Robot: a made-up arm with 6 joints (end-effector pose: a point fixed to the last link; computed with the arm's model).
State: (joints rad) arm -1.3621 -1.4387 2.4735 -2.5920 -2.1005 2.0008
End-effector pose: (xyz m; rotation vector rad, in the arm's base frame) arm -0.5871 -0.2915 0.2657 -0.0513 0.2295 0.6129
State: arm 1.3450 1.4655 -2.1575 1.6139 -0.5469 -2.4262
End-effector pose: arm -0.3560 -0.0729 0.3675 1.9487 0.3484 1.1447
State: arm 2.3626 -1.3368 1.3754 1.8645 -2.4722 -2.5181
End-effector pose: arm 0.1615 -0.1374 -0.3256 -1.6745 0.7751 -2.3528
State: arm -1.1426 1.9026 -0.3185 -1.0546 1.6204 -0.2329
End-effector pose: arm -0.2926 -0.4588 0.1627 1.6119 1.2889 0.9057
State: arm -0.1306 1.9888 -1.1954 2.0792 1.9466 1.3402
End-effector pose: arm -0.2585 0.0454 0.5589 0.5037 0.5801 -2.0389
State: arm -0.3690 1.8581 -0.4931 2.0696 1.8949 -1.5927
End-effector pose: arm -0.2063 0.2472 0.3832 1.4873 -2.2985 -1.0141
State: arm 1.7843 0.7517 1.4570 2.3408 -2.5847 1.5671
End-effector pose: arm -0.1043 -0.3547 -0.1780 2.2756 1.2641 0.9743
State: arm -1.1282 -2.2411 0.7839 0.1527 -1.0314 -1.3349
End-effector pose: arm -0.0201 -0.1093 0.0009 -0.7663 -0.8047 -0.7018
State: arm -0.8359 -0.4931 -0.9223 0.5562 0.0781 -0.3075
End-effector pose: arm -0.4119 0.0019 -0.5202 -0.9934 -0.6800 0.5340
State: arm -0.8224 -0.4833 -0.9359 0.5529 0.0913 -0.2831
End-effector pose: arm -0.4237 0.0000 -0.5189 -0.9985 -0.6860 0.5421
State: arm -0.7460 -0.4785 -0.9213 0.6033 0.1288 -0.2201
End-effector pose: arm -0.4483 0.0071 -0.5067 -1.0552 -0.6902 0.5097
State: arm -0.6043 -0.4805 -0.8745 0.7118 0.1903 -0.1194
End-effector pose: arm -0.4798 0.0203 -0.4803 -1.1740 -0.6872 0.4397
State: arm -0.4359 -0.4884 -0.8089 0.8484 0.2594 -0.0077
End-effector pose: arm -0.5037 0.0284 -0.4453 -1.3330 -0.6746 0.3642
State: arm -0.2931 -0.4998 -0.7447 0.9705 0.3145 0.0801
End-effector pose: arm -0.5134 0.0261 -0.4139 -1.4835 -0.6589 0.3120
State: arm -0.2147 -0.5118 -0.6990 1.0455 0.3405 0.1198
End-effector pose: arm -0.5118 0.0195 -0.3968 -1.5777 -0.6461 0.2867
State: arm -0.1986 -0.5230 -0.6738 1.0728 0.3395 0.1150
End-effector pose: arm -0.5042 0.0158 -0.3945 -1.6092 -0.6357 0.2758
